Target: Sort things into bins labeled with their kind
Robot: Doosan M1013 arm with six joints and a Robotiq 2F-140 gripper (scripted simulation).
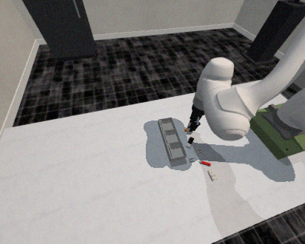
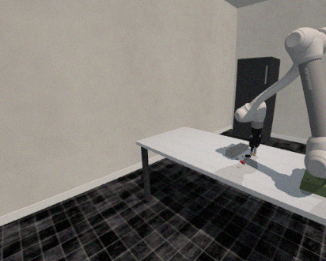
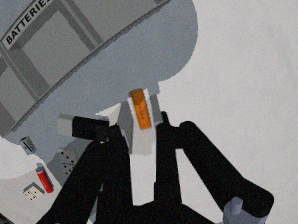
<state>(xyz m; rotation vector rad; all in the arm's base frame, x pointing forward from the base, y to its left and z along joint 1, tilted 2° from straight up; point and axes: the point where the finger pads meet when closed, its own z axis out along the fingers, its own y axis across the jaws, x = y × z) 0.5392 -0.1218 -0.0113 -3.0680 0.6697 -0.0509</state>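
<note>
Now: hand 30 mm above the orange battery. Round my hand: grey piece (60 mm ahead, 170 mm to the left, 30 mm below); then small black piece (30 mm ahead, 80 mm to the left, 30 mm below); then grey bin tray (130 mm ahead, 20 mm to the left, 10 mm below).
</note>
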